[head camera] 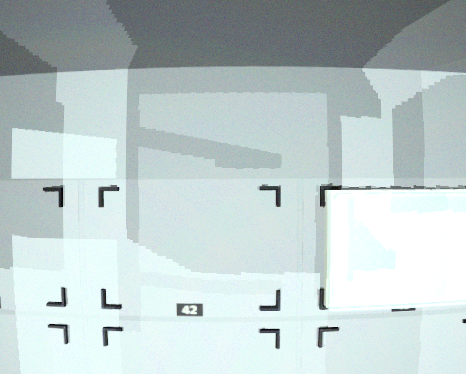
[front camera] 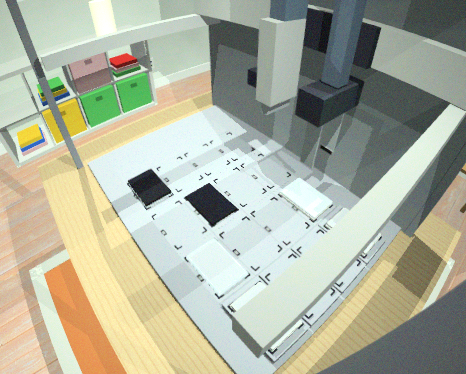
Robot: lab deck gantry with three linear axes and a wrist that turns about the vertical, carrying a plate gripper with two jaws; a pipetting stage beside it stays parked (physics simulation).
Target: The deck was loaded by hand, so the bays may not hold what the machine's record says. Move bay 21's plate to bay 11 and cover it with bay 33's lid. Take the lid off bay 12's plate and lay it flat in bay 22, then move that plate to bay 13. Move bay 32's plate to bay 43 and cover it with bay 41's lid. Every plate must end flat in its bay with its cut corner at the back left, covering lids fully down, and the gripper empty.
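Seen in the pictures: gripper, between the fingertips: point(front camera: 317, 157); robot's base, origin of its link: point(front camera: 128, 184).
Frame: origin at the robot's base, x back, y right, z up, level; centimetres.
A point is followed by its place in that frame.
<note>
My gripper point(front camera: 321, 156) @(x -39.2, y -36.4, z 16.0 cm) hangs high at the back with open jaws and holds nothing; it does not show in the head view. A white lid covers the plate point(front camera: 306, 197) @(x -39.5, y -36.0, z 1.7 cm) point(head camera: 400, 245) @(x -37.9, y -36.8, z 1.6 cm) in bay 43, right of empty bay 42; it looks flat and level. A black lidded plate point(front camera: 149, 187) @(x -7.4, y -4.2, z 1.7 cm) sits in bay 11, at the front left. A flat black lid point(front camera: 211, 203) @(x -23.4, y -14.9, z 0.8 cm) lies in bay 22. A white plate point(front camera: 217, 267) @(x -40.1, y -3.9, z 1.4 cm) without a black lid lies in bay 13, at the front. Cut corners are too faint to tell.
The pale pipetting stage point(front camera: 281, 62) is parked left of my gripper. A long pale beam point(front camera: 350, 235) @(x -62.2, y -2.8, z 40.0 cm) crosses the right side and partly hides more white labware point(front camera: 247, 297) @(x -50.4, y -3.8, z 2.9 cm) under it. A shelf with coloured bins point(front camera: 100, 104) stands behind the table at the left.
</note>
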